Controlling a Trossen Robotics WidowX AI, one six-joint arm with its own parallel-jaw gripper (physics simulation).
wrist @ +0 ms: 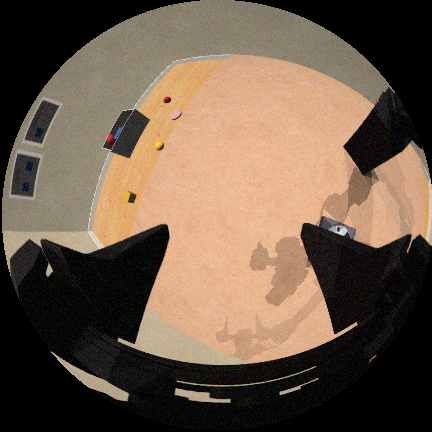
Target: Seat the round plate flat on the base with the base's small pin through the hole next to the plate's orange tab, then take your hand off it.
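Frame: origin at the arm's base, x ahead, y left, z up, level; centimetres.
Where they show: gripper, fingertip midpoint: [237, 230].
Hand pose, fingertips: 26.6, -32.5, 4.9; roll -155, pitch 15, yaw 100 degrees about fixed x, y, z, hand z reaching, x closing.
Observation:
Things, the pixels of their top centre, and the offset from my fingertips, as dx, dy, dz.
- dark square base at its top centre: [337, 245] +2.5, +22.7, -28.3
- pale grey round plate at its top centre: [339, 246] +2.5, +22.8, -27.0
The dark square base [327, 222] is at the right, partly hidden behind the right finger. The pale grey round plate [342, 230] shows in part on top of it, with a dark mark near its visible edge. The orange tab, the hole next to it and the small pin do not show, so I cannot tell how the plate sits on the pin. My gripper [237, 230] is wide open and empty, high above the table and to the left of the base.
A wooden strip [145, 165] along the table's left holds a yellow cube [130, 197], a yellow ball [159, 145], a pink disc [176, 115], a dark red ball [167, 99] and a dark box [132, 134]. A black arm-like part [380, 135] stands at the upper right.

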